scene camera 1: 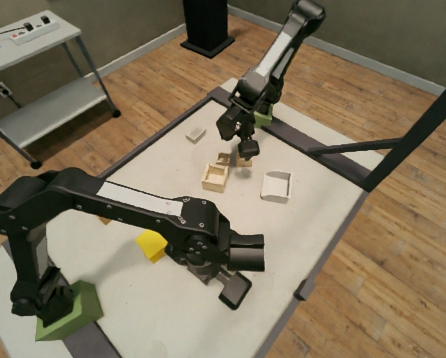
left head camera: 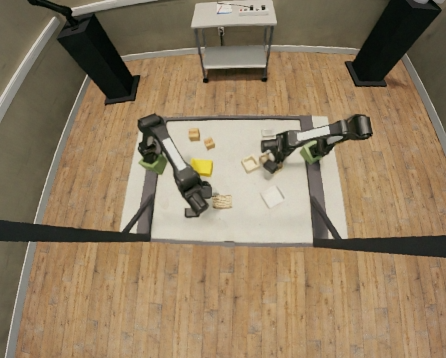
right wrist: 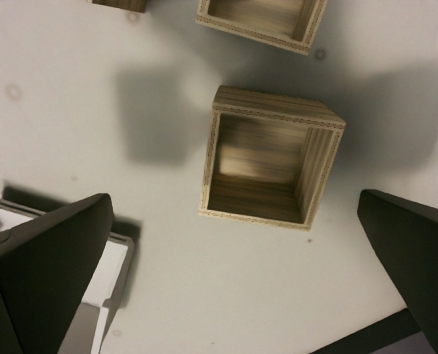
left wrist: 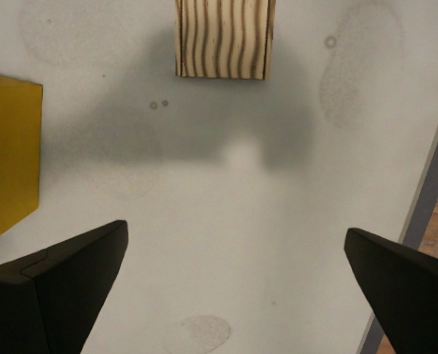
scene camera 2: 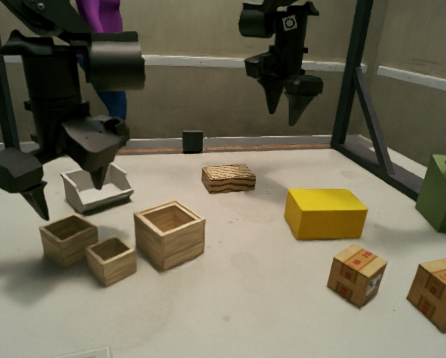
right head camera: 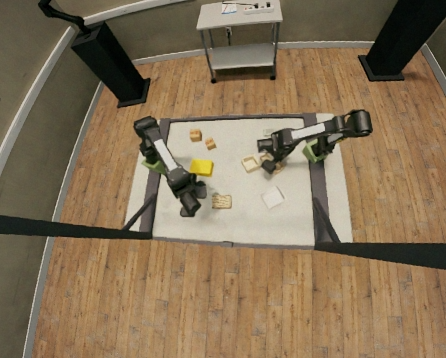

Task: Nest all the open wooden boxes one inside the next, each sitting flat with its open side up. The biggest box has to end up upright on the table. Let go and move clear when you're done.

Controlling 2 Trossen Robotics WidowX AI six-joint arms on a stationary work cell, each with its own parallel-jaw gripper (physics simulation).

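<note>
Three open wooden boxes stand apart on the table, open sides up. The biggest (scene camera 2: 170,245) (scene camera 1: 214,186) (left head camera: 250,164) is beside the smallest (scene camera 2: 112,267) (scene camera 1: 223,158) (right wrist: 260,36). The middle-sized box (scene camera 2: 70,246) (scene camera 1: 244,162) (right wrist: 280,111) is on the smallest's other side. My right gripper (scene camera 2: 72,202) (right wrist: 235,203) is open and empty just above the middle-sized box, which shows between the fingertips in the right wrist view. My left gripper (scene camera 2: 282,118) (left wrist: 237,234) is open and empty, high above the table.
A white open tray (scene camera 2: 98,194) (scene camera 1: 276,186) lies near the boxes. A striped block (scene camera 2: 228,185) (left wrist: 225,40), a yellow block (scene camera 2: 325,220) (left head camera: 202,167) and two small cartons (left head camera: 194,134) (left head camera: 209,143) stand farther off. A small pale tray (scene camera 1: 195,133) lies near the table's edge.
</note>
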